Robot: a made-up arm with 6 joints.
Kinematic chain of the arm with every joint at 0, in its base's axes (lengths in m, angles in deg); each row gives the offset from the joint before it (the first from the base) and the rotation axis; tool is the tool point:
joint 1: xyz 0 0 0.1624 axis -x
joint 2: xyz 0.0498 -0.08 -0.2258 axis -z
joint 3: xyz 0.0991 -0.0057 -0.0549 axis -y
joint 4: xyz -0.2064 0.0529 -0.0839 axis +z
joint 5: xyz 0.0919 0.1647 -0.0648 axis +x
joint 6: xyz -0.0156 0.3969 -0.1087 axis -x
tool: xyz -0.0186 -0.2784 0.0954
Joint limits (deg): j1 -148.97..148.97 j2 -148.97..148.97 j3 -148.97..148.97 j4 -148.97..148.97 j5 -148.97..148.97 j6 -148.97..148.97
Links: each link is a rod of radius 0.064 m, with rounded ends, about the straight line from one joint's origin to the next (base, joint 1, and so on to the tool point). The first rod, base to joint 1, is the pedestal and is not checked.
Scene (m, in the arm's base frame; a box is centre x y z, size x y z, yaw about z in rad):
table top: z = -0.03
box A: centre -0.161 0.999 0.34 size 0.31 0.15 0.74 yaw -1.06
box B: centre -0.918 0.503 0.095 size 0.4 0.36 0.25 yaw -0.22
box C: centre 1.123 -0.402 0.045 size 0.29 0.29 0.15 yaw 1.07
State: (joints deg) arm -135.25 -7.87 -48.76 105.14 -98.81 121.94
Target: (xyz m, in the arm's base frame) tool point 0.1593 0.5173 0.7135
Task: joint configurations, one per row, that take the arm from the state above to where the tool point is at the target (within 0.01 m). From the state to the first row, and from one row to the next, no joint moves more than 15 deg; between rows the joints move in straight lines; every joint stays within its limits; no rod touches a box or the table.
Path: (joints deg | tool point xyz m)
1: -136.18 -18.08 -46.29 103.76 -99.74 108.86 | -0.6468 0.5232 0.3521
2: -137.10 -28.30 -43.83 102.37 -100.67 95.78 | -0.5875 0.5868 0.2648
3: -138.03 -38.51 -41.36 100.99 -101.59 82.70 | -0.5056 0.6352 0.1959
4: -138.96 -48.73 -38.89 99.61 -102.52 69.62 | -0.4091 0.6655 0.1481
5: -139.89 -58.94 -36.42 98.23 -103.45 56.54 | -0.3071 0.6763 0.1228
6: -140.81 -69.15 -33.96 96.84 -104.38 43.47 | -0.2077 0.6681 0.1188
7: -142.45 -71.60 -20.95 107.27 -101.58 38.29 | -0.1280 0.7215 0.2341
8: -144.08 -74.06 -7.95 117.69 -98.77 33.10 | -0.0432 0.7348 0.3642
9: -145.71 -76.51 5.06 128.12 -95.97 27.92 | 0.0382 0.7029 0.4968
10: -147.34 -78.96 18.06 138.54 -93.16 22.74 | 0.1078 0.6276 0.6173
11: -148.97 -81.41 31.07 148.97 -90.36 17.56 | 0.1593 0.5173 0.7135

